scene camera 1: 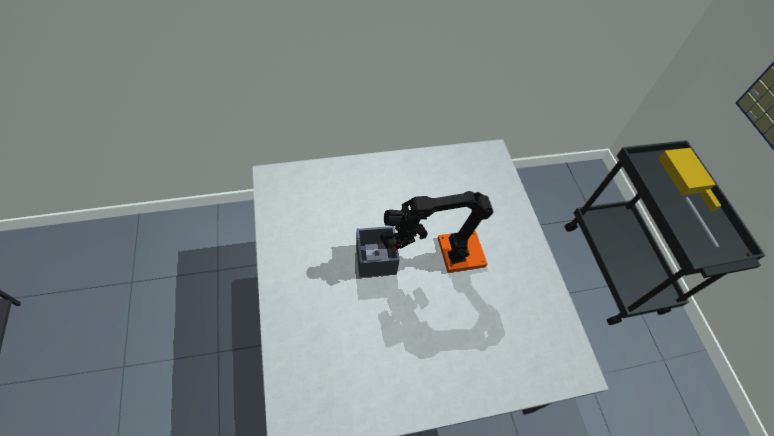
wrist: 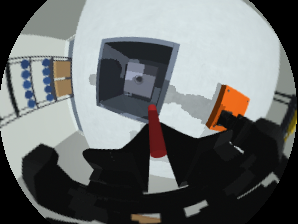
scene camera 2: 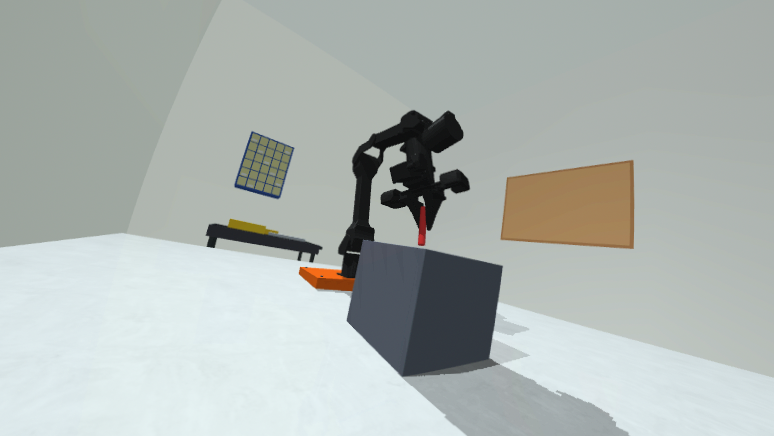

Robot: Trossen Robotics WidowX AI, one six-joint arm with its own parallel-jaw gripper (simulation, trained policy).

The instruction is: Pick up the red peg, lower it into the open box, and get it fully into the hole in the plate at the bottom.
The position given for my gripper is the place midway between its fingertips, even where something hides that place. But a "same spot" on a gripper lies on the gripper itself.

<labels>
My gripper shows in scene camera 1 (398, 248), in the wrist view and in scene camera 2. A dark grey box shows in scene camera 1, in the wrist view (115, 52) and in scene camera 2. One and the same spot on the dark grey box: (scene camera 2: 421, 310) is (scene camera 1: 356, 238). The same spot on my gripper: (wrist: 212, 161) is (scene camera 2: 409, 195).
</labels>
